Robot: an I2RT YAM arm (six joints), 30 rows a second.
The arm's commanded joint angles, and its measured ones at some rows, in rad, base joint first. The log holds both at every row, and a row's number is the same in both.
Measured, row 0:
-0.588 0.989 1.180 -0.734 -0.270 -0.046
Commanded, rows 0 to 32:
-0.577 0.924 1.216 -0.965 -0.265 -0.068
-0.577 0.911 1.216 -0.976 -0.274 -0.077
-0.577 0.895 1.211 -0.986 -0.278 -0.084
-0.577 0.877 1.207 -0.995 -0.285 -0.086
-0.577 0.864 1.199 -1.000 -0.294 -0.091
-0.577 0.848 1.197 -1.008 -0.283 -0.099
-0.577 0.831 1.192 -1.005 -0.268 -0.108
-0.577 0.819 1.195 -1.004 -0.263 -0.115
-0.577 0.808 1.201 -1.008 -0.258 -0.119
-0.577 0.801 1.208 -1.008 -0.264 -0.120
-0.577 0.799 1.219 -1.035 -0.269 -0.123
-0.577 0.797 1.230 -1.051 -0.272 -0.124
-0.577 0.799 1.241 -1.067 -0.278 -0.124
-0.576 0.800 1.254 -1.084 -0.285 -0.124
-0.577 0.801 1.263 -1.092 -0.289 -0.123
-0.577 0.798 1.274 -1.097 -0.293 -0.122
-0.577 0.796 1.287 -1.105 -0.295 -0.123
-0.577 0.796 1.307 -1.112 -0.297 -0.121
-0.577 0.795 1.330 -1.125 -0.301 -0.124
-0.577 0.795 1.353 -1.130 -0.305 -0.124
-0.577 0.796 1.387 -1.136 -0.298 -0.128
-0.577 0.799 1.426 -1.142 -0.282 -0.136
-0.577 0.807 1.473 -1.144 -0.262 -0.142
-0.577 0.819 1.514 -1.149 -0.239 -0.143
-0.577 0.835 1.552 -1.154 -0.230 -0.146
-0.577 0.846 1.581 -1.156 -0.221 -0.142
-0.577 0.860 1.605 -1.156 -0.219 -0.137
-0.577 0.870 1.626 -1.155 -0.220 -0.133
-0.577 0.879 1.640 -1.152 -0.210 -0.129
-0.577 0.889 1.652 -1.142 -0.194 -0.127
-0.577 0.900 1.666 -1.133 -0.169 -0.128
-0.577 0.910 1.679 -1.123 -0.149 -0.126
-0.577 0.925 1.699 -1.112 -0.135 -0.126
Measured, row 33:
-0.583 0.887 1.652 -1.161 -0.207 -0.121
